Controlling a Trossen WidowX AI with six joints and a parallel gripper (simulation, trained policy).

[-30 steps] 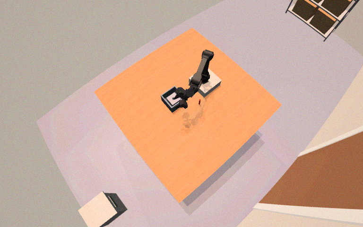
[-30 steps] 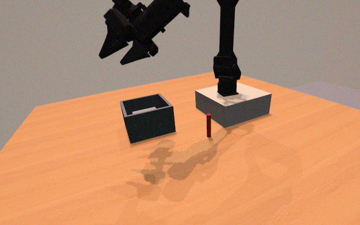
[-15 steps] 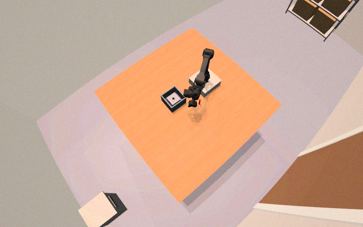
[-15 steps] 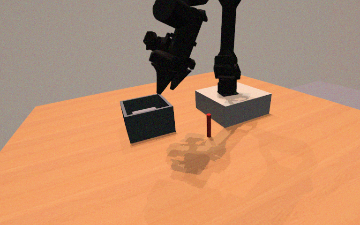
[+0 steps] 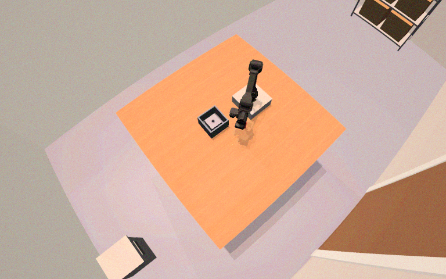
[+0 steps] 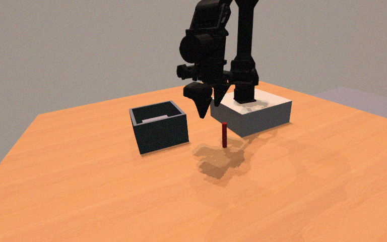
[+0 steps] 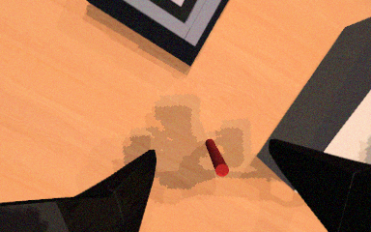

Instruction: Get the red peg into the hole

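My gripper tip is 70 mm above the red peg, 40 mm past it and 20 mm to the right of it. The rest, counted from my gripper tip: plate (150 mm ahead, 120 mm to the right, 70 mm below); dark box (150 mm ahead, 120 mm to the right, 90 mm below).
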